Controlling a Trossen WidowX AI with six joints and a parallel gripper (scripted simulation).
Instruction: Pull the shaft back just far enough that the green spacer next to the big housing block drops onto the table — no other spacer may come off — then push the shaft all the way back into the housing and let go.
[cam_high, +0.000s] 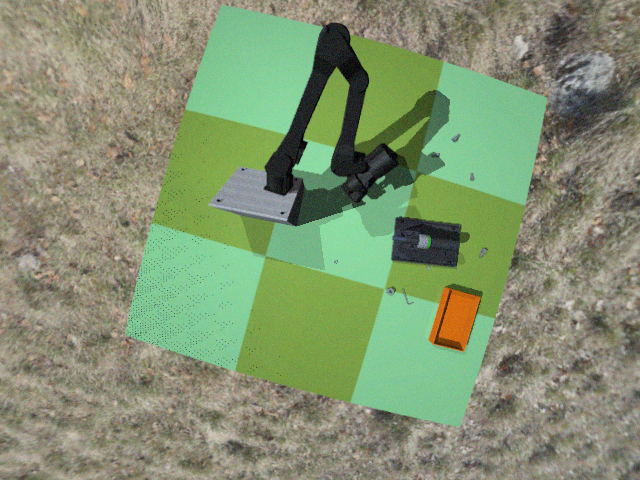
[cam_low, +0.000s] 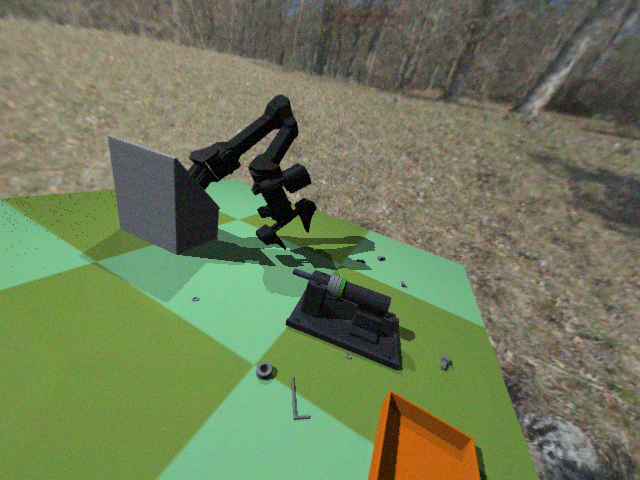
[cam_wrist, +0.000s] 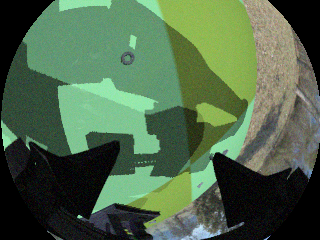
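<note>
Right now the grey shaft is 190 mm ahead of my gripper tip, 180 mm to the right of it and 30 mm above it. The rest, counted from my gripper tip: orange tray: 440 mm ahead, 380 mm to the right, 40 mm below; light grey spacer: 210 mm ahead, 170 mm to the right, 30 mm above; green spacer: 220 mm ahead, 170 mm to the right, 30 mm above.
</note>
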